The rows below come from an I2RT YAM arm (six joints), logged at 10 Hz.
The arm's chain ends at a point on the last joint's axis. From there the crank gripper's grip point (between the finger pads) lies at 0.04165 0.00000 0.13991 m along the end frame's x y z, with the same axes.
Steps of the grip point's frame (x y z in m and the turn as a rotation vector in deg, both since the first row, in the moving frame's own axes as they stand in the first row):
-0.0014 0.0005 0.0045 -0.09 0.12 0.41
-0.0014 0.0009 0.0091 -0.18 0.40 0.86
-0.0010 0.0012 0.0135 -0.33 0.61 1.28
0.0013 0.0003 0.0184 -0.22 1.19 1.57
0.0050 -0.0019 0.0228 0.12 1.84 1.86
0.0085 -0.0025 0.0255 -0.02 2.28 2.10
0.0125 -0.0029 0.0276 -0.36 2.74 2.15
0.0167 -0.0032 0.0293 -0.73 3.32 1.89
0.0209 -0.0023 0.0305 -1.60 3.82 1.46
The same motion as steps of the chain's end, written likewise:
-0.0017 0.0000 0.0046 -0.09 0.12 0.41
-0.0024 -0.0002 0.0094 -0.18 0.40 0.86
-0.0025 -0.0006 0.0140 -0.33 0.61 1.28
-0.0016 -0.0014 0.0193 -0.22 1.19 1.57
0.0005 -0.0030 0.0242 0.12 1.84 1.86
0.0030 -0.0042 0.0273 -0.02 2.28 2.10
0.0059 -0.0055 0.0298 -0.36 2.74 2.15
0.0087 -0.0065 0.0320 -0.73 3.32 1.89
0.0117 -0.0073 0.0337 -1.60 3.82 1.46

